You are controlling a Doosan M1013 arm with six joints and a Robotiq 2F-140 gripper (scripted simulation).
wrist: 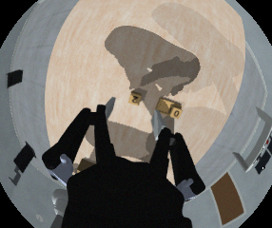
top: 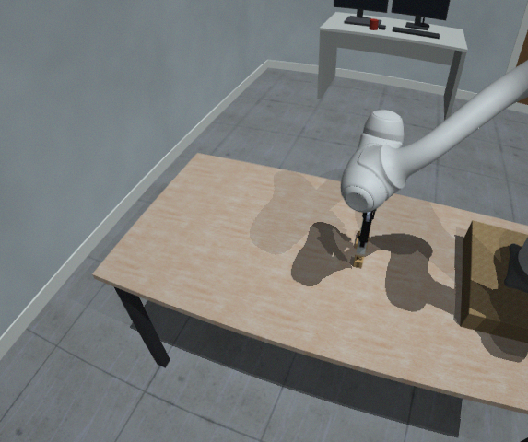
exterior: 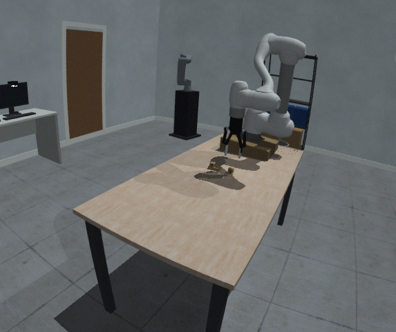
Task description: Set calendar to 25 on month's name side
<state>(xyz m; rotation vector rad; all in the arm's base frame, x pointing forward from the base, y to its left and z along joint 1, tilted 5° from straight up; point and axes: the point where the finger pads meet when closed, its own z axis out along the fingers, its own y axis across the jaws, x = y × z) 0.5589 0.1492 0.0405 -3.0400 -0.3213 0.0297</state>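
The wooden calendar tray lies 20 mm ahead of my hand, 100 mm to the right of it and 120 mm below it.
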